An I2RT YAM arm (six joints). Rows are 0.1 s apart.
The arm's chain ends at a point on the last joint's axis. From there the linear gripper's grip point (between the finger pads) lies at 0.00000 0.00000 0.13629 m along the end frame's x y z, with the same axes.
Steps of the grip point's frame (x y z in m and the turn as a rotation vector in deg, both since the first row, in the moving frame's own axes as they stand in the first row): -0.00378 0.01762 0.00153 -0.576 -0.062 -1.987; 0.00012 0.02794 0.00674 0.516 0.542 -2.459; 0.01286 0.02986 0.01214 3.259 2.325 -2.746; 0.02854 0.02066 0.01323 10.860 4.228 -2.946
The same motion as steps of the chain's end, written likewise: -0.00366 0.01625 0.00154 -0.576 -0.062 -1.987; -0.00114 0.02919 0.00675 0.516 0.542 -2.459; 0.00752 0.03774 0.01247 3.259 2.325 -2.746; 0.01922 0.04656 0.01604 10.860 4.228 -2.946
